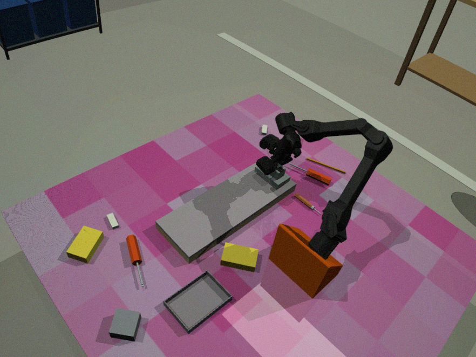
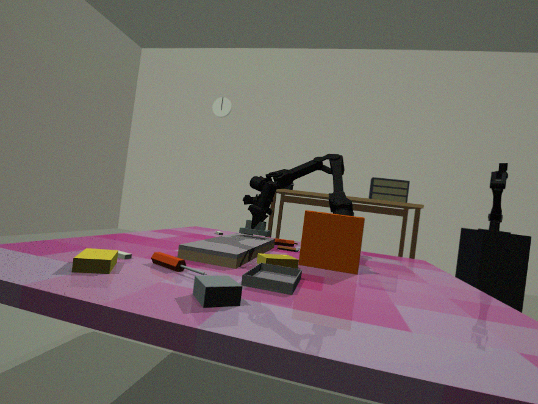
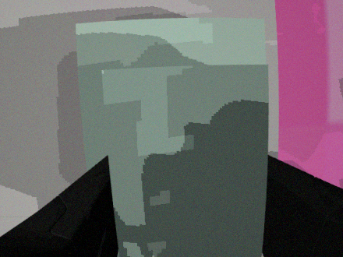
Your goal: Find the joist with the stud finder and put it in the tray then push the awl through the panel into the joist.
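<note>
Right now my gripper tip is 40 mm past the indicator light and 30 mm below it. From my gripper tip the other things lie so: thin stick (270 mm to the right, 100 mm behind, 70 mm below); awl (190 mm behind, 70 mm below, 20 mm to the right); stud finder (20 mm behind, 20 mm above).
</note>
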